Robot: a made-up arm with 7 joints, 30 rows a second.
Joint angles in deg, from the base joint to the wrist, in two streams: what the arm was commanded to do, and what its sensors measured. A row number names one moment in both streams.
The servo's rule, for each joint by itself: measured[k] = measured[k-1] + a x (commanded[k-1-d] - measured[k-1]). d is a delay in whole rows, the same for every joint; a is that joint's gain. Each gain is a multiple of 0.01, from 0.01 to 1. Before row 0 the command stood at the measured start. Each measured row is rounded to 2 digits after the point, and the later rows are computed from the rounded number. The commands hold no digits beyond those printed.
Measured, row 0:
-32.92 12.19 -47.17 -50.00 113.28 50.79 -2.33
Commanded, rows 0 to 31:
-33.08 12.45 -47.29 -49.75 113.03 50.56 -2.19
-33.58 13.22 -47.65 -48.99 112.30 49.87 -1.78
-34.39 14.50 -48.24 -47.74 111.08 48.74 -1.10
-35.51 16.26 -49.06 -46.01 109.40 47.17 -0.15
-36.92 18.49 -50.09 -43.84 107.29 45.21 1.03
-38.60 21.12 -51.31 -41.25 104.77 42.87 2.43
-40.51 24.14 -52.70 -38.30 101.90 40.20 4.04
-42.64 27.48 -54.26 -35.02 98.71 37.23 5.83
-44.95 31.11 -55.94 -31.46 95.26 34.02 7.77
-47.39 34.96 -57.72 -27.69 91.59 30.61 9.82
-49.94 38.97 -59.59 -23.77 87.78 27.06 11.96
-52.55 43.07 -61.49 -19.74 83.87 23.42 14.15
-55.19 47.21 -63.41 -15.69 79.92 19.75 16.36
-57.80 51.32 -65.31 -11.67 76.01 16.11 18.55
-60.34 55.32 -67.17 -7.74 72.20 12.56 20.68
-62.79 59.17 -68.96 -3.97 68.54 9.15 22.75
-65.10 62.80 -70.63 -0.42 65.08 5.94 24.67
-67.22 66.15 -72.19 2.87 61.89 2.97 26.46
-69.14 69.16 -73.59 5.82 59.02 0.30 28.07
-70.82 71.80 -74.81 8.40 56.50 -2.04 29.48
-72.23 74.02 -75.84 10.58 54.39 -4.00 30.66
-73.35 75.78 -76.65 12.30 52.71 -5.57 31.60
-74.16 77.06 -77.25 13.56 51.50 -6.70 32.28
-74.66 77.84 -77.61 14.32 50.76 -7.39 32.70
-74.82 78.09 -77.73 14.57 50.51 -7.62 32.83
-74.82 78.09 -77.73 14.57 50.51 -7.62 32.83
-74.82 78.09 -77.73 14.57 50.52 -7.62 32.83
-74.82 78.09 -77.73 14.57 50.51 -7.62 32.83
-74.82 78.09 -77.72 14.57 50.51 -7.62 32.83
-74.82 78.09 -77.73 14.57 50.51 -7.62 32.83
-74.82 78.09 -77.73 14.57 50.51 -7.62 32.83
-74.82 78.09 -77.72 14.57 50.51 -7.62 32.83
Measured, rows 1 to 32:
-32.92 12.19 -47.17 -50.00 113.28 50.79 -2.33
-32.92 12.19 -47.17 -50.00 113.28 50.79 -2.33
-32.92 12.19 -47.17 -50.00 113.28 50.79 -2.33
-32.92 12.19 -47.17 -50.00 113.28 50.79 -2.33
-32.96 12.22 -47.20 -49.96 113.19 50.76 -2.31
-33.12 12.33 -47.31 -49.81 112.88 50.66 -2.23
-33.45 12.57 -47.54 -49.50 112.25 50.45 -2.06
-33.99 12.98 -47.92 -48.98 111.25 50.09 -1.77
-34.75 13.59 -48.46 -48.21 109.86 49.55 -1.35
-35.75 14.42 -49.17 -47.17 108.08 48.82 -0.78
-36.99 15.49 -50.05 -45.84 105.92 47.87 -0.06
-38.46 16.81 -51.10 -44.22 103.40 46.70 0.82
-40.15 18.38 -52.31 -42.31 100.55 45.31 1.86
-42.03 20.20 -53.66 -40.12 97.41 43.69 3.05
-44.09 22.26 -55.14 -37.67 94.04 41.86 4.39
-46.29 24.55 -56.73 -34.98 90.48 39.83 5.85
-48.60 27.04 -58.40 -32.09 86.78 37.62 7.43
-50.99 29.71 -60.13 -29.03 83.01 35.25 9.10
-53.42 32.53 -61.89 -25.84 79.23 32.75 10.84
-55.86 35.46 -63.66 -22.56 75.49 30.15 12.63
-58.26 38.47 -65.40 -19.24 71.85 27.49 14.44
-60.59 41.51 -67.10 -15.92 68.36 24.79 16.24
-62.81 44.55 -68.72 -12.66 65.09 22.10 18.01
-64.89 47.55 -70.24 -9.50 62.08 19.44 19.73
-66.80 50.46 -71.64 -6.49 59.39 16.86 21.37
-68.50 53.25 -72.89 -3.67 57.05 14.39 22.90
-69.97 55.87 -73.98 -1.09 55.11 12.07 24.31
-71.19 58.29 -74.89 1.22 53.59 9.93 25.57
-72.13 60.47 -75.60 3.22 52.51 8.00 26.66
-72.83 62.41 -76.13 4.92 51.81 6.28 27.59
-73.35 64.13 -76.53 6.37 51.36 4.75 28.38
-73.73 65.67 -76.83 7.60 51.06 3.39 29.05
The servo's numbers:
d 4
a 0.26 0.11 0.25 0.15 0.35 0.11 0.15

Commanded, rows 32 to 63:
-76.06 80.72 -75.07 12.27 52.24 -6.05 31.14
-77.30 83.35 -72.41 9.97 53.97 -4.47 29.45
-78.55 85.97 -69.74 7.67 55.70 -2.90 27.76
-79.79 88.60 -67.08 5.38 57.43 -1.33 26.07
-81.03 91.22 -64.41 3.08 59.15 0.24 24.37
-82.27 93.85 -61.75 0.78 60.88 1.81 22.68
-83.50 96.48 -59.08 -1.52 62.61 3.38 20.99
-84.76 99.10 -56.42 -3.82 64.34 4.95 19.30
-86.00 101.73 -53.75 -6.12 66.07 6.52 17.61
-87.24 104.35 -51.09 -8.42 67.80 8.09 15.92
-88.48 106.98 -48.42 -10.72 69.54 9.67 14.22
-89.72 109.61 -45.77 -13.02 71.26 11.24 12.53
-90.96 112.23 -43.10 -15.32 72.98 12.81 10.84
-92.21 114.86 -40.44 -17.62 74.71 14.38 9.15
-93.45 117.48 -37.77 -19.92 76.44 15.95 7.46
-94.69 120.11 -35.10 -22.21 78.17 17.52 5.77
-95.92 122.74 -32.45 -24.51 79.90 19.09 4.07
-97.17 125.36 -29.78 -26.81 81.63 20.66 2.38
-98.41 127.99 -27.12 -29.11 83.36 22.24 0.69
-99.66 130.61 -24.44 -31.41 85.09 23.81 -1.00
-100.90 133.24 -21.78 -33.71 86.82 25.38 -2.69
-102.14 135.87 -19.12 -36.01 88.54 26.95 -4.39
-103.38 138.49 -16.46 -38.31 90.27 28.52 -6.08
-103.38 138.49 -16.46 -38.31 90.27 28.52 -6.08
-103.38 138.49 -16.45 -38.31 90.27 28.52 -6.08
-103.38 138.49 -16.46 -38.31 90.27 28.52 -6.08
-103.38 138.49 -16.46 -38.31 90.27 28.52 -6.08
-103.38 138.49 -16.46 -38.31 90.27 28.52 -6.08
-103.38 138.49 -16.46 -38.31 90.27 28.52 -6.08
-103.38 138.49 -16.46 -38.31 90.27 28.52 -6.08
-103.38 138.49 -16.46 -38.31 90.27 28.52 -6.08
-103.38 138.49 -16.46 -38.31 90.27 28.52 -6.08
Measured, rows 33 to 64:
-74.01 67.04 -77.05 8.65 50.87 2.18 29.62
-74.22 68.26 -77.22 9.54 50.74 1.10 30.10
-74.38 69.34 -77.35 10.29 50.66 0.14 30.51
-74.49 70.30 -77.44 10.93 50.61 -0.71 30.86
-74.90 71.45 -76.85 11.13 51.18 -1.30 30.90
-75.52 72.76 -75.74 10.96 52.16 -1.65 30.68
-76.31 74.21 -74.24 10.47 53.40 -1.79 30.24
-77.21 75.79 -72.45 9.71 54.81 -1.74 29.61
-78.20 77.49 -70.44 8.72 56.33 -1.52 28.82
-79.26 79.29 -68.27 7.53 57.92 -1.15 27.90
-80.36 81.18 -65.97 6.17 59.56 -0.65 26.86
-81.50 83.15 -63.58 4.67 61.23 -0.03 25.73
-82.67 85.19 -61.12 3.05 62.92 0.69 24.51
-83.86 87.30 -58.61 1.33 64.63 1.50 23.22
-85.06 89.46 -56.06 -0.48 66.35 2.40 21.87
-86.27 91.68 -53.49 -2.36 68.07 3.37 20.47
-87.49 93.94 -50.89 -4.30 69.79 4.41 19.03
-88.72 96.24 -48.28 -6.30 71.51 5.51 17.55
-89.95 98.58 -45.65 -8.34 73.24 6.66 16.04
-91.18 100.95 -43.01 -10.42 74.97 7.85 14.50
-92.41 103.35 -40.37 -12.53 76.70 9.09 12.94
-93.65 105.77 -37.72 -14.67 78.43 10.36 11.36
-94.89 108.21 -35.07 -16.84 80.16 11.67 9.76
-96.13 110.67 -32.41 -19.03 81.89 13.01 8.15
-97.37 113.15 -29.75 -21.23 83.62 14.37 6.52
-98.61 115.65 -27.09 -23.45 85.34 15.75 4.88
-99.85 118.16 -24.43 -25.68 87.07 17.15 3.24
-100.77 120.40 -22.44 -27.57 88.19 18.40 1.84
-101.45 122.39 -20.94 -29.18 88.92 19.51 0.65
-101.95 124.16 -19.82 -30.55 89.39 20.50 -0.36
-102.32 125.74 -18.98 -31.71 89.70 21.38 -1.22
-102.60 127.14 -18.35 -32.70 89.90 22.17 -1.95

